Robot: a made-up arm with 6 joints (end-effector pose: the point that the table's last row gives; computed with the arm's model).
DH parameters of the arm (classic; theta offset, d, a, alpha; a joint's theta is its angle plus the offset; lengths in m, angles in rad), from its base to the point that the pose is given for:
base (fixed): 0 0.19 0.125 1.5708
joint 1: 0 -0.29 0.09 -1.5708
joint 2: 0 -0.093 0.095 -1.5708
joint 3: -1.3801 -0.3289 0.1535 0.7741
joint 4: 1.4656 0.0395 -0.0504 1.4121
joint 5: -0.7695 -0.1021 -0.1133 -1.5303
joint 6: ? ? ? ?
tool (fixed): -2.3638 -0.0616 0 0
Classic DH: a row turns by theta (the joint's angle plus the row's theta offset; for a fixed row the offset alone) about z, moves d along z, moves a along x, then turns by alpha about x.
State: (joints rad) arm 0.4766 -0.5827 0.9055 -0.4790 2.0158 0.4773
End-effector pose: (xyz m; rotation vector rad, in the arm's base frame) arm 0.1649 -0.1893 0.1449 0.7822 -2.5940 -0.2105
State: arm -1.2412 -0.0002 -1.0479 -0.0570 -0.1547 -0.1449
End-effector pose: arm -0.0896 -0.0299 0.1241 -1.3210 -2.4879 -0.5579
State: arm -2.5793 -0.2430 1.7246 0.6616 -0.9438 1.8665
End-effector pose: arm -0.1004 -0.1022 0.0854 -0.9394 -1.8338 -1.3039
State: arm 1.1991 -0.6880 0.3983 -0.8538 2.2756 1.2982
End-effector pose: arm 0.1357 -0.0933 0.1807 0.6052 2.3230 -0.9116
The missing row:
joint 6: 0.1341 0.0151 -0.0633 -1.1305
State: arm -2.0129 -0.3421 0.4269 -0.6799 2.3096 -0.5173
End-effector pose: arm -0.0222 -0.2108 0.0748 0.0330 -0.9503 -1.4167
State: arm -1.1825 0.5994 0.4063 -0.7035 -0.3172 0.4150
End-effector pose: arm 0.2290 0.0686 -0.0179 -0.8121 -0.8857 -0.0856
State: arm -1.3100 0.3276 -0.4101 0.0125 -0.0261 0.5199
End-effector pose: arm 0.1213 -0.0755 0.0895 -0.6069 -1.3310 0.1283
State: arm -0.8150 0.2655 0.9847 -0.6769 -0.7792 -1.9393
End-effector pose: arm 0.1989 0.1623 0.0184 1.2403 2.3468 -0.1871
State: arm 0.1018 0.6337 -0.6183 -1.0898 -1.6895 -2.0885
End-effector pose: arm 0.3591 0.2604 0.2710 1.7339 0.1494 1.1271
